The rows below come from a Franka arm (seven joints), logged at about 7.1 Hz.
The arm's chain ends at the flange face. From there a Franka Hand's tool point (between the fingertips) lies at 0.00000 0.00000 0.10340 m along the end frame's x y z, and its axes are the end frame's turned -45 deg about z.
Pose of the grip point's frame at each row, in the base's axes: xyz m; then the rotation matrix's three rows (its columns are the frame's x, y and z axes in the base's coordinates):
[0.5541, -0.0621, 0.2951], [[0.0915, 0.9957, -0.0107], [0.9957, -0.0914, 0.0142], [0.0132, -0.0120, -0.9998]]
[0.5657, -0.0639, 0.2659], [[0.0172, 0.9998, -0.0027], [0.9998, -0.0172, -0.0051], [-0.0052, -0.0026, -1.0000]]
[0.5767, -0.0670, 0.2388], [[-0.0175, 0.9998, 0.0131], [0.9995, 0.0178, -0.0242], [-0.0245, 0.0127, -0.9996]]
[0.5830, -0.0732, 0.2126], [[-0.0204, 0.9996, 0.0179], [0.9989, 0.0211, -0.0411], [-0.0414, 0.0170, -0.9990]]
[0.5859, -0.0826, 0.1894], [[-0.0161, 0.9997, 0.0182], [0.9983, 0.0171, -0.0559], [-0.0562, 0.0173, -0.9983]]
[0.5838, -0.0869, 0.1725], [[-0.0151, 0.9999, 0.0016], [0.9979, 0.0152, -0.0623], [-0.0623, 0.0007, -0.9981]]
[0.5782, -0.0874, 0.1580], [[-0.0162, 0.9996, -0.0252], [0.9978, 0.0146, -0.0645], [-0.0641, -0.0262, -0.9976]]
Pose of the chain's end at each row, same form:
[0.5552, -0.0636, 0.3985], [[0.7688, 0.6394, -0.0107], [0.6394, -0.7687, 0.0142], [0.0008, -0.0178, -0.9998]]
[0.5660, -0.0634, 0.3693], [[0.7191, 0.6948, -0.0027], [0.6948, -0.7191, -0.0051], [-0.0055, 0.0018, -1.0000]]
[0.5753, -0.0645, 0.3422], [[0.6946, 0.7193, 0.0131], [0.7193, -0.6942, -0.0242], [-0.0083, 0.0263, -0.9996]]
[0.5811, -0.0690, 0.3159], [[0.6924, 0.7212, 0.0179], [0.7212, -0.6914, -0.0411], [-0.0173, 0.0413, -0.9990]]
[0.5840, -0.0768, 0.2926], [[0.6955, 0.7183, 0.0182], [0.7180, -0.6938, -0.0559], [-0.0275, 0.0520, -0.9983]]
[0.5836, -0.0805, 0.2757], [[0.6964, 0.7177, 0.0016], [0.7164, -0.6949, -0.0623], [-0.0436, 0.0445, -0.9981]]
[0.5808, -0.0807, 0.2612], [[0.6954, 0.7183, -0.0252], [0.7159, -0.6952, -0.0645], [-0.0639, 0.0268, -0.9976]]

